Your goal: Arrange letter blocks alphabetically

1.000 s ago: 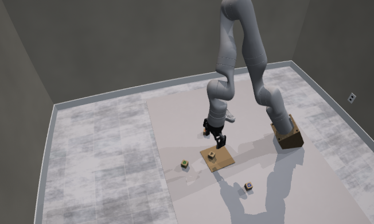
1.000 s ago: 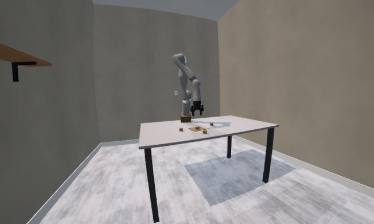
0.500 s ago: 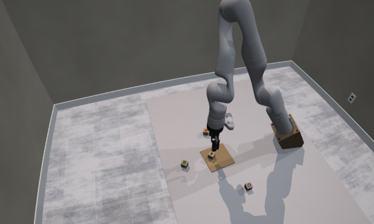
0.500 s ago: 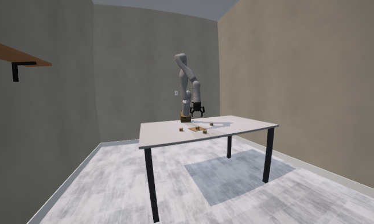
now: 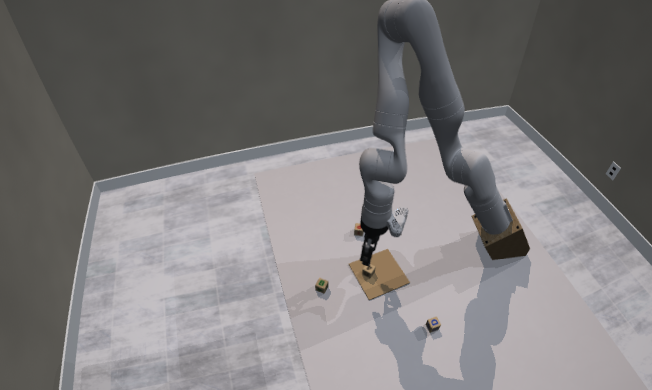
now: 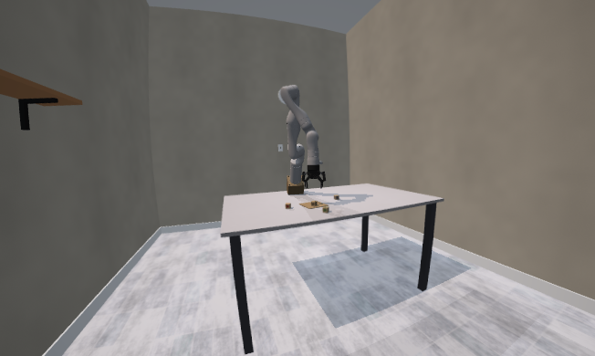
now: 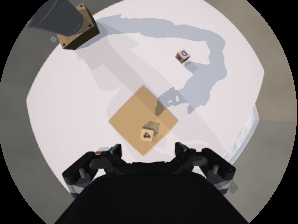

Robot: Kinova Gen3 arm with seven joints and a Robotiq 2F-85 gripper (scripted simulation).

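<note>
Right now the block is 100 mm below my hand. From my hand the other things lie so: tan mat (30 mm behind, 10 mm to the left, 120 mm below).
</note>
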